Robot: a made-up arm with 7 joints.
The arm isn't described. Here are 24 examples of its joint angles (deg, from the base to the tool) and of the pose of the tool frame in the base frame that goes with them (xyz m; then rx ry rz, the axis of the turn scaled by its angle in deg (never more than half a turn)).
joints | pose
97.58 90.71 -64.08 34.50 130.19 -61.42 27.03 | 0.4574 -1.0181 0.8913 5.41 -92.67 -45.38
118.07 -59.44 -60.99 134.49 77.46 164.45 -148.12 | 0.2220 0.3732 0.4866 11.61 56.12 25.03
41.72 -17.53 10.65 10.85 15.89 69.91 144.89 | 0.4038 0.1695 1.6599 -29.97 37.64 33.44
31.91 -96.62 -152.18 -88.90 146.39 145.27 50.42 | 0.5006 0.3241 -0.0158 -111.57 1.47 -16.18
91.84 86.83 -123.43 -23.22 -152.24 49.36 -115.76 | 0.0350 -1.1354 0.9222 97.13 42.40 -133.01
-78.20 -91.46 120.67 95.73 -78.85 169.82 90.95 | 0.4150 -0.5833 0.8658 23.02 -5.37 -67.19
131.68 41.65 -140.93 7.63 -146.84 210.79 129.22 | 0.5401 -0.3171 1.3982 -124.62 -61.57 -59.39
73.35 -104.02 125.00 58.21 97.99 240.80 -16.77 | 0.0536 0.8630 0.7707 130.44 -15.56 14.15
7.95 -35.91 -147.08 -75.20 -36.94 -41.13 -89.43 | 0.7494 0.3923 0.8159 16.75 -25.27 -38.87
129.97 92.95 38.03 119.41 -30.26 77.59 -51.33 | 0.0183 -0.5335 1.0071 50.36 -33.67 -137.86
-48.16 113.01 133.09 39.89 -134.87 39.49 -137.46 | -0.5315 0.6820 -0.2798 -65.34 -60.78 -35.94
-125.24 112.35 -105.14 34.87 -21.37 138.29 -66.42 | 0.3236 0.9492 0.1017 -101.18 -55.54 -101.41
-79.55 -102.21 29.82 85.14 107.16 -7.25 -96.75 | 0.4476 -0.3404 -0.1063 -32.37 56.13 -86.46
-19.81 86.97 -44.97 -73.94 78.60 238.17 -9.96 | -0.6388 0.5587 0.3694 68.20 -50.84 61.58
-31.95 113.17 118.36 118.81 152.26 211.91 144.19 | -0.0276 0.2503 0.0555 32.74 -5.92 -25.77
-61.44 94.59 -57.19 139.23 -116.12 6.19 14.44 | -0.5217 -0.1186 0.9414 60.41 -107.96 -13.63
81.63 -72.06 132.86 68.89 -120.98 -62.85 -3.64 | -0.1405 0.8008 1.2010 62.03 145.22 23.36
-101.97 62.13 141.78 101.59 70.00 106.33 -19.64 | 0.4078 0.4716 0.3659 154.18 17.70 81.13
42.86 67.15 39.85 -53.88 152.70 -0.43 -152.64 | -0.5947 -0.9608 0.4222 -154.20 -66.91 -32.24
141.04 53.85 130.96 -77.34 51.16 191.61 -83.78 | 0.5915 0.0733 1.1746 -103.21 -27.82 105.34
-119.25 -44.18 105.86 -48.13 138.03 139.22 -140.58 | -0.6763 -0.3793 1.2510 -48.96 -97.73 141.52
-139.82 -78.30 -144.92 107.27 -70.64 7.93 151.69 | -0.6166 0.1935 1.1903 -29.96 60.20 -79.66
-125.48 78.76 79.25 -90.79 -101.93 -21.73 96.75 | -0.3555 0.7638 0.4537 19.17 22.20 -111.42
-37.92 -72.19 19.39 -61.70 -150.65 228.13 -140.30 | 0.2951 -0.3890 1.2178 -128.67 58.07 -43.73
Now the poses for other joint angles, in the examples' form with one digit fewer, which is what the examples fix.
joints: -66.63 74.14 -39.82 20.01 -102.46 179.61 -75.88
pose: -0.420 0.869 0.941 -43.5 26.7 -112.3
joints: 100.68 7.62 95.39 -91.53 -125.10 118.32 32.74
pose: 0.677 -0.118 0.989 -51.0 68.9 -75.7
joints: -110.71 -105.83 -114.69 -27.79 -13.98 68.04 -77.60
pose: -0.084 -0.996 0.093 77.1 92.6 -84.2
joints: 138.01 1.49 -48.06 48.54 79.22 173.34 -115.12
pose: 0.056 0.482 1.357 -106.0 18.0 -130.1
